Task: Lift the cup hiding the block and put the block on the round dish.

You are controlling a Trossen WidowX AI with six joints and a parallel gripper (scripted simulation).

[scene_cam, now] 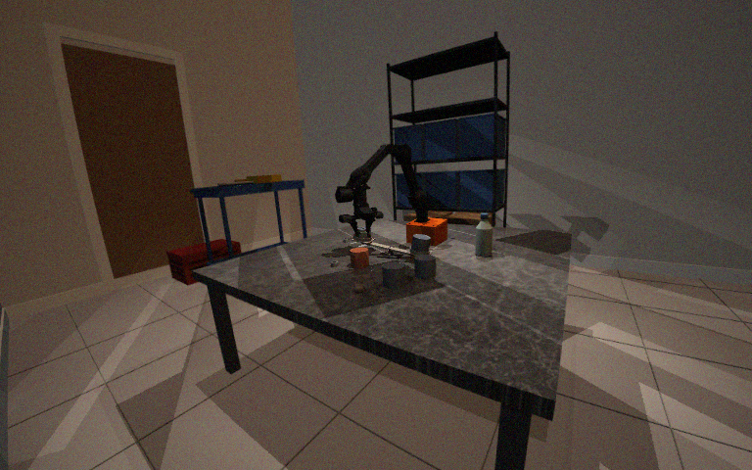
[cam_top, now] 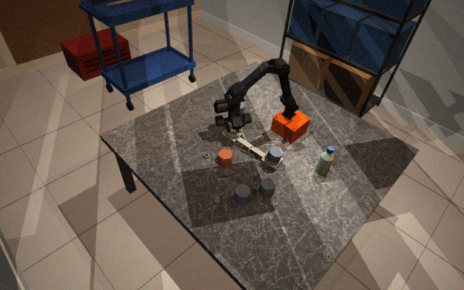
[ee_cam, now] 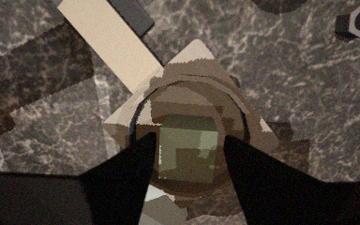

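Now: gripper tip 12 cm past the pale round dish, 11 cm to the left of it and 8 cm above it. From my gripper tip the other things lie so: blue-grey cup: 5 cm behind, 27 cm to the left, 2 cm below; orange-red cup: 15 cm ahead, 8 cm to the left, 5 cm below; green block: right at my gripper tip.
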